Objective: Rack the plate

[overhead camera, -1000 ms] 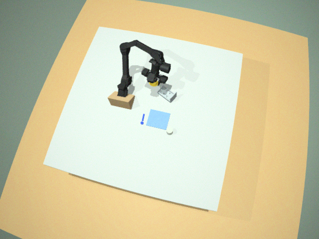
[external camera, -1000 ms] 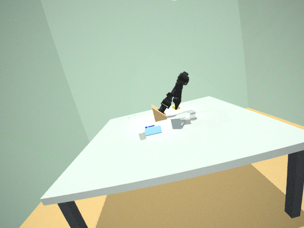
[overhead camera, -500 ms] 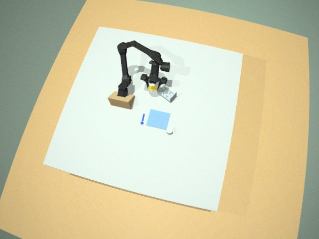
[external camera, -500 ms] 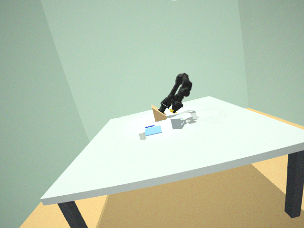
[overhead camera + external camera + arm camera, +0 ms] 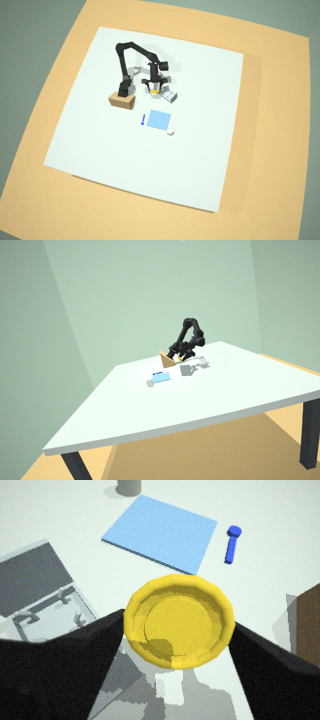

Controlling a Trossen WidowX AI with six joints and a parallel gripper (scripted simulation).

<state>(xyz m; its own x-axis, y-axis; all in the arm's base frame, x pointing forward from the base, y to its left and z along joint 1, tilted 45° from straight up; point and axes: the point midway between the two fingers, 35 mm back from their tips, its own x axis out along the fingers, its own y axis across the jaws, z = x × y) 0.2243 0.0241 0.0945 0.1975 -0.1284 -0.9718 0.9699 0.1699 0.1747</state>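
Right now the dish rack is 90 mm ahead of my gripper tip, 30 mm to the left of it and 60 mm below it. Round my gripper tip: light blue mat: 60 mm ahead, 170 mm to the right, 80 mm below; yellow plate: 10 mm to the left, 10 mm above; blue spoon: 50 mm behind, 200 mm to the right, 80 mm below.
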